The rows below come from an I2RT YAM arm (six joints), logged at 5 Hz.
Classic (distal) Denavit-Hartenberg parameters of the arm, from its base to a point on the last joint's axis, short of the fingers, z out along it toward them. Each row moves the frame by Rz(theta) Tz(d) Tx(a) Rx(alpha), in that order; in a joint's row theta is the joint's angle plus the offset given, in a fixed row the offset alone. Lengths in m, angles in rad.
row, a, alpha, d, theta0
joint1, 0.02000, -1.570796, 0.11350, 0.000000
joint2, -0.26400, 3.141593, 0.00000, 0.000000
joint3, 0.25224, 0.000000, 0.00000, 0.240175
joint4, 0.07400, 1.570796, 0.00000, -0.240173
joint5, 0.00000, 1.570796, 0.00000, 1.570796
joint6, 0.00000, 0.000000, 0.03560, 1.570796
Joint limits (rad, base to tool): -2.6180..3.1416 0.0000..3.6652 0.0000..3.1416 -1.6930..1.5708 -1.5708..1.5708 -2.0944..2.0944
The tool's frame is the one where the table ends.
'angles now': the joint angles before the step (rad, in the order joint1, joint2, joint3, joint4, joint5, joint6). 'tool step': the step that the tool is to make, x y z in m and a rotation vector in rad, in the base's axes. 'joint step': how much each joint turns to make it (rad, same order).
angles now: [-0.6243, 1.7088, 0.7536, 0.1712, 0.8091, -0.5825]
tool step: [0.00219, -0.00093, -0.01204, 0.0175, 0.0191, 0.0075]
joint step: [0.0011, 0.0441, -0.0012, 0.0221, -0.0066, -0.0035]
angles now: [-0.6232, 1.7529, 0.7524, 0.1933, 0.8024, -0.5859]
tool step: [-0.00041, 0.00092, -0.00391, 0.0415, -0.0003, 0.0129]
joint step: [-0.0011, 0.0066, 0.0039, -0.0340, -0.0344, 0.0179]
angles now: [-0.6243, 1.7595, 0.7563, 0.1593, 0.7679, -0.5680]
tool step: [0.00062, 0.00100, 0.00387, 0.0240, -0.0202, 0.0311]
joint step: [0.0001, -0.0172, 0.0021, -0.0148, -0.0440, -0.0031]
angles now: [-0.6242, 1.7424, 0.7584, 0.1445, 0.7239, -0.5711]
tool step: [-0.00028, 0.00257, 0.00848, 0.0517, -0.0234, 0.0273]
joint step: [0.0010, -0.0354, 0.0159, -0.0765, -0.0592, 0.0219]
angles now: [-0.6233, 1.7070, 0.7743, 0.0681, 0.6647, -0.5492]
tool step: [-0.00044, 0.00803, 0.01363, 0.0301, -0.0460, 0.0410]
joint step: [0.0150, -0.0622, -0.0012, -0.0509, -0.0557, 0.0170]
